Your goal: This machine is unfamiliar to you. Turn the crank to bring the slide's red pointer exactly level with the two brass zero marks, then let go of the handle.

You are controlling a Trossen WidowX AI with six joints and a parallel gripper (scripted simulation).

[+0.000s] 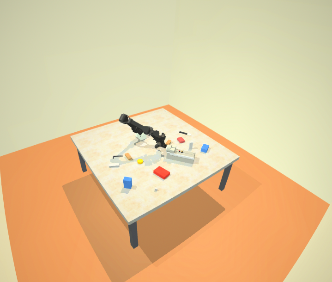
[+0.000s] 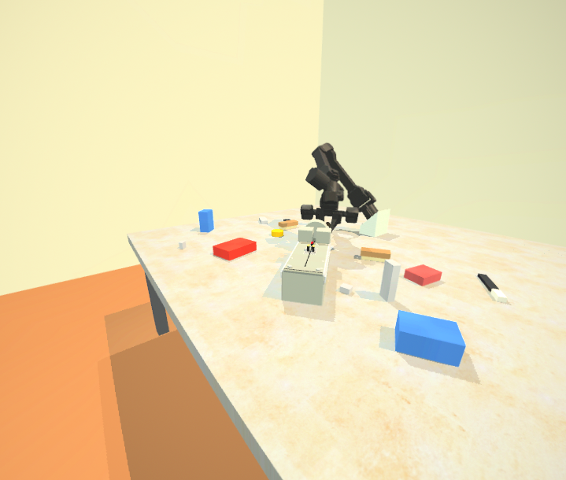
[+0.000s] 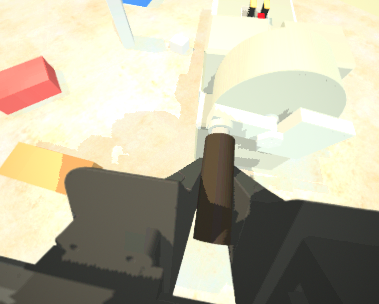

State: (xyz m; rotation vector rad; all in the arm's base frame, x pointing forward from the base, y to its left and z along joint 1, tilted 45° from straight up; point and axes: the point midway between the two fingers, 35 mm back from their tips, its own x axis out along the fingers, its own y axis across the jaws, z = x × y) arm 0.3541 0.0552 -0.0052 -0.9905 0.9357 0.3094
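Right now the crank is 20 mm above my gripper tip, 10 mm to the right of it and 10 mm ahead of it. Also, from my gripper tip: brown crank handle 30 mm above, 10 mm to the right, 10 mm behind; red pointer 130 mm ahead, 60 mm to the left, 10 mm above; yellow disc 280 mm to the right, 60 mm below, 20 mm behind.
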